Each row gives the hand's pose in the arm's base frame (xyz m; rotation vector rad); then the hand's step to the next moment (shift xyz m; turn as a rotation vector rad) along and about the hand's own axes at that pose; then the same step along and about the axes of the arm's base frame.
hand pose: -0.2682 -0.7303 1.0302 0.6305 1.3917 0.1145
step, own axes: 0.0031 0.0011 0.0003 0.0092 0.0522 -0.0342
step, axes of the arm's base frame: 0.0012 0.0022 -0.0022 -0.0153 0.0592 0.0153
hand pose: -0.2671 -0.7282 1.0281 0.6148 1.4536 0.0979
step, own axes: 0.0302 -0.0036 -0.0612 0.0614 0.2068 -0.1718
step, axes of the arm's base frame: -0.0545 0.0300 -0.0282 -0.0915 0.2573 0.0385
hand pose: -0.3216 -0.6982 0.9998 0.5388 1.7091 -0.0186
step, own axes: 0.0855 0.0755 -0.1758 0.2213 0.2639 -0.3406
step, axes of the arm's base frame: -0.1451 0.1499 -0.0201 -0.2448 0.4139 -0.0578
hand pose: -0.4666 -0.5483 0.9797 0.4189 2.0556 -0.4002
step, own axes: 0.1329 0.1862 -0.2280 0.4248 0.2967 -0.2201
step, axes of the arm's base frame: -0.1523 0.2836 -0.0265 -0.2359 0.4165 -0.2964
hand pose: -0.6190 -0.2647 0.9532 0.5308 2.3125 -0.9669
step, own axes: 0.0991 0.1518 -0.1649 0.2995 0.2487 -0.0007
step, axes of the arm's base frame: -0.0494 0.2356 -0.0461 -0.0904 0.2055 -0.3180
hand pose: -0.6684 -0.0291 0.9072 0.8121 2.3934 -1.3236
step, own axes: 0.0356 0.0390 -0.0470 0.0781 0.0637 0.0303
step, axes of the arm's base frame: -0.0042 0.0680 -0.0190 -0.0249 0.0274 -0.0985
